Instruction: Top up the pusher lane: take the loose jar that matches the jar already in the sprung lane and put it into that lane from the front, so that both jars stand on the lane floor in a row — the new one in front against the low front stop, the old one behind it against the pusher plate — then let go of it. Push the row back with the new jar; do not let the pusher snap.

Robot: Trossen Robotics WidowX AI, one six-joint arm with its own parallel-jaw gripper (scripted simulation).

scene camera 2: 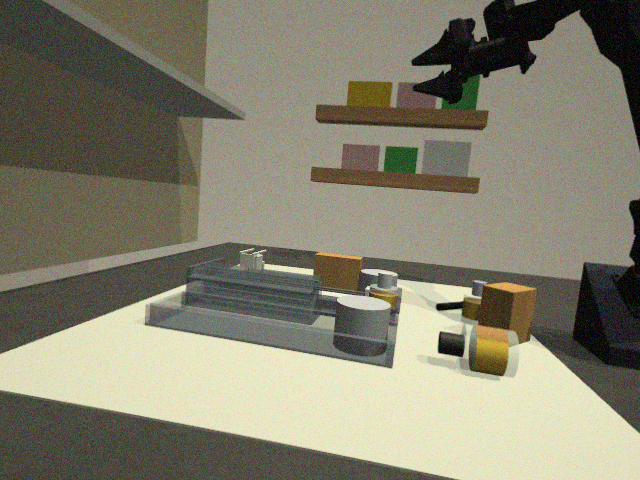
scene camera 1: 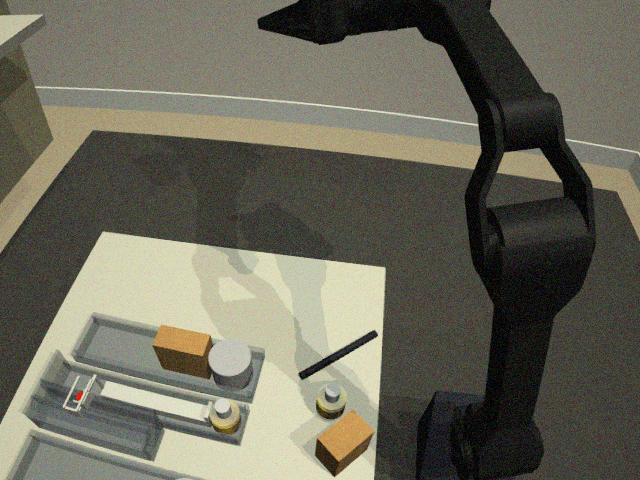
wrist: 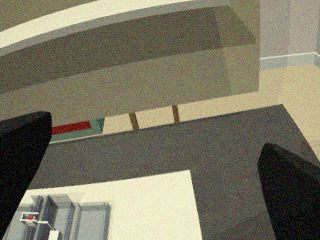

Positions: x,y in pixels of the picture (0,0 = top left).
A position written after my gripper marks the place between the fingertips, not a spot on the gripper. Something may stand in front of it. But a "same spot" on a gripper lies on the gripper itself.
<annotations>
My gripper shows in scene camera 2, in scene camera 1 and in the wrist view (pixel 158 140). One and the same spot on my gripper: (scene camera 1: pixel 300 26) is (scene camera 2: pixel 438 55).
</annotations>
